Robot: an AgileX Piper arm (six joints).
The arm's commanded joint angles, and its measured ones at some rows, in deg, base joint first. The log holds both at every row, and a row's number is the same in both.
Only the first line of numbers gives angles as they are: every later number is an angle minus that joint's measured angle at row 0.
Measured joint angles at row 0:
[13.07, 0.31, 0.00, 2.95, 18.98, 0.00]
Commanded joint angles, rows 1 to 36:
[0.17, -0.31, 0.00, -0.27, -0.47, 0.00]
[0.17, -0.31, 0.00, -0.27, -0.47, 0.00]
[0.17, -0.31, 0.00, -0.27, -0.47, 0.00]
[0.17, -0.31, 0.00, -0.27, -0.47, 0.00]
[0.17, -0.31, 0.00, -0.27, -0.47, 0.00]
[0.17, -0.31, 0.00, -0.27, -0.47, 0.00]
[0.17, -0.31, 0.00, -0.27, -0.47, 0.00]
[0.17, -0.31, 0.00, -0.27, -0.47, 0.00]
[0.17, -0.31, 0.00, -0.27, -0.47, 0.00]
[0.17, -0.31, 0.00, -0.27, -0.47, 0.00]
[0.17, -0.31, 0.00, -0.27, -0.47, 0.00]
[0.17, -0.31, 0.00, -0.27, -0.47, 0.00]
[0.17, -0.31, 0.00, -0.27, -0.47, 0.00]
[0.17, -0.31, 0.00, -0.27, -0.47, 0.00]
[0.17, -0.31, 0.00, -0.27, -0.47, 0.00]
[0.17, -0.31, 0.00, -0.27, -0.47, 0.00]
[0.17, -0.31, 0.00, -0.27, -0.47, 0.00]
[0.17, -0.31, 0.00, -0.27, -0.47, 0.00]
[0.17, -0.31, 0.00, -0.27, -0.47, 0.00]
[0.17, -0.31, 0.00, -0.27, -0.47, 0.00]
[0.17, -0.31, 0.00, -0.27, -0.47, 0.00]
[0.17, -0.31, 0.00, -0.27, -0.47, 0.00]
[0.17, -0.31, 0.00, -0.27, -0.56, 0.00]
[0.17, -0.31, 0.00, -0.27, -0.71, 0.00]
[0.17, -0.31, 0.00, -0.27, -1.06, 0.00]
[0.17, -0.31, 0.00, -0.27, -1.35, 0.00]
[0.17, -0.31, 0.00, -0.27, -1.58, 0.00]
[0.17, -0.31, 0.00, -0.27, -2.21, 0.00]
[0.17, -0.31, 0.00, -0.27, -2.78, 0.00]
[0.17, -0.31, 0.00, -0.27, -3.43, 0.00]
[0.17, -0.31, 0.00, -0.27, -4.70, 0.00]
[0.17, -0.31, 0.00, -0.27, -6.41, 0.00]
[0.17, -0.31, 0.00, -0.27, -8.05, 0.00]
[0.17, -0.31, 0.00, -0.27, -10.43, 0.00]
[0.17, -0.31, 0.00, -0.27, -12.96, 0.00]
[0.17, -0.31, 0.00, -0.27, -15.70, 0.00]
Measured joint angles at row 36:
[0.00, 0.00, 0.00, 0.00, -6.63, 0.00]
